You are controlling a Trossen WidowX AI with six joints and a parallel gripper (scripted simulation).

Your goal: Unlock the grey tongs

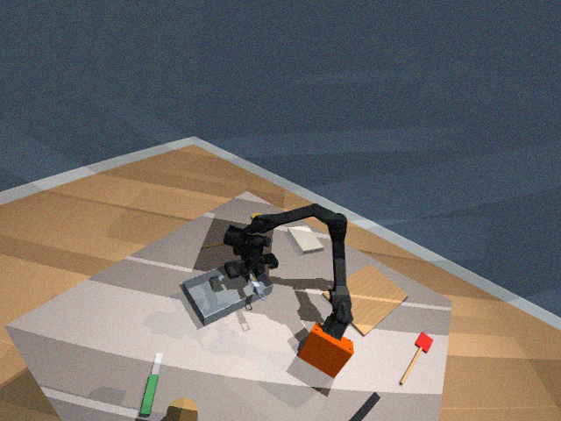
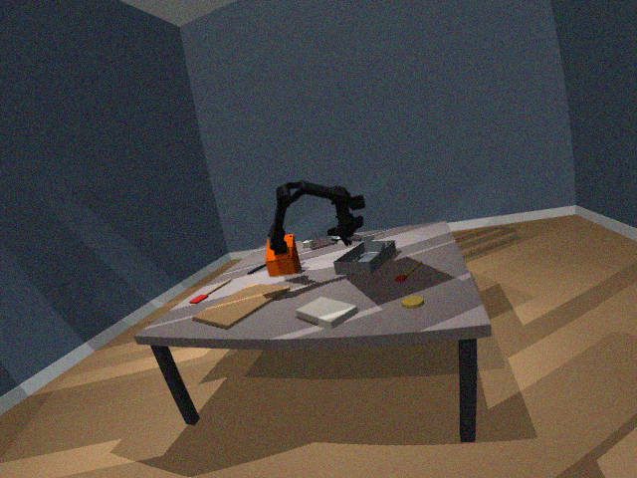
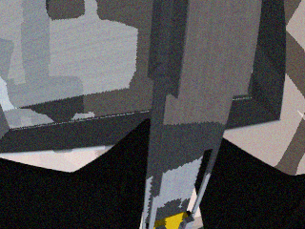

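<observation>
My gripper tip is now 40 mm below the yellow lock piece, 20 mm to the right of it and 20 mm past it. From my gripper tip the other things lie so: green-handled tool (430 mm to the left, 90 mm below, 70 mm ahead); wooden board (450 mm behind, 300 mm to the right, 90 mm below); roasting tin (70 mm below, 70 mm ahead, 20 mm to the left).
</observation>
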